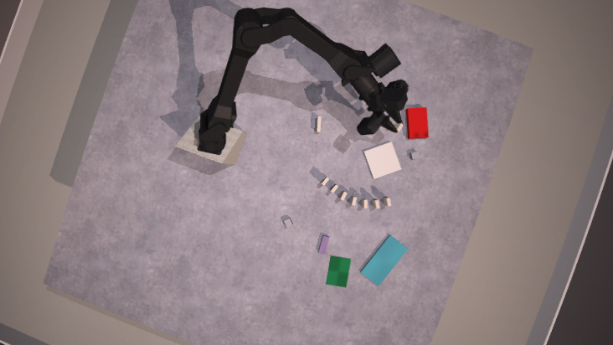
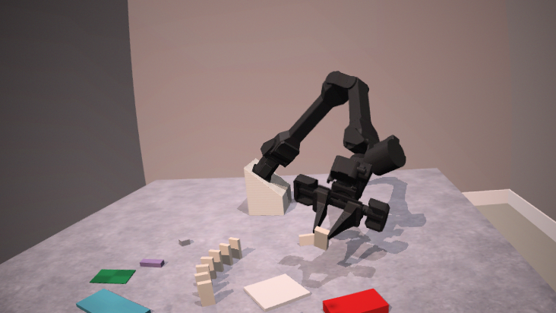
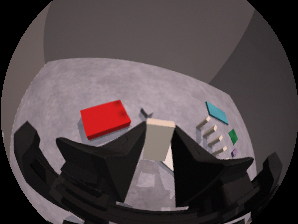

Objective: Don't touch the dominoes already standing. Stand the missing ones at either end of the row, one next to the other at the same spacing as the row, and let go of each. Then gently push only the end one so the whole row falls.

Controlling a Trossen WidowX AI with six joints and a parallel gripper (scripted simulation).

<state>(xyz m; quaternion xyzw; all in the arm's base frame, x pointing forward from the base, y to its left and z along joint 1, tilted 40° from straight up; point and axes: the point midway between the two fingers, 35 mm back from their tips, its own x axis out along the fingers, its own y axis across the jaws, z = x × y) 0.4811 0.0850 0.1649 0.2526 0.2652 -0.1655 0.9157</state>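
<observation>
My gripper tip is now 110 mm above the white flat tile and 90 mm to the left of it. From my gripper tip the other things lie so: purple block: 390 mm to the right, 130 mm behind, 110 mm below; teal tile: 400 mm to the right, 110 mm below, 70 mm ahead; red block: 110 mm below, 80 mm ahead, 50 mm to the left.
</observation>
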